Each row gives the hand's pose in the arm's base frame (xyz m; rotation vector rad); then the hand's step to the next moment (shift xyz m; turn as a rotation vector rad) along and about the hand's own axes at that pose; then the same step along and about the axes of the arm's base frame.
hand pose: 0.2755 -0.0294 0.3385 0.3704 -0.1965 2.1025
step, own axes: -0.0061 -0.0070 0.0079 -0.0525 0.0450 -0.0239
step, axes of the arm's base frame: 0.0104 -0.0034 0.0053 -0.0165 -0.0590 -0.0400
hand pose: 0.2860 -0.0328 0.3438 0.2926 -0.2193 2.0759
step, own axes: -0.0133 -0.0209 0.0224 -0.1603 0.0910 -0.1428
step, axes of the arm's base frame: 0.0272 -0.0068 0.0182 -0.0184 -0.1381 -0.1870
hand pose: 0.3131 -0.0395 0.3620 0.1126 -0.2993 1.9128
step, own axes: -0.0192 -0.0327 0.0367 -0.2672 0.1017 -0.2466
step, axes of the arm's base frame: 0.0349 -0.0163 0.0361 0.0165 -0.2115 -0.3123
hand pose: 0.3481 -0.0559 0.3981 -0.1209 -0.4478 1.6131
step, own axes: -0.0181 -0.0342 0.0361 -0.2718 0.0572 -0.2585
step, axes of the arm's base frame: 0.0214 -0.0244 0.0418 0.0626 -0.2122 -0.3082
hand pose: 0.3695 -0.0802 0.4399 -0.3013 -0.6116 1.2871
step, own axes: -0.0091 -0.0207 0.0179 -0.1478 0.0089 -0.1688
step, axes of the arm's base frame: 0.0048 -0.0165 0.0232 0.0682 -0.1179 -0.1785
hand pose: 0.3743 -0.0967 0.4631 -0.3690 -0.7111 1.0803
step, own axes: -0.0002 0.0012 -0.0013 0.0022 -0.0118 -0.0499
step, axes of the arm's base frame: 0.0000 0.0004 -0.0017 0.0428 -0.0001 -0.0284
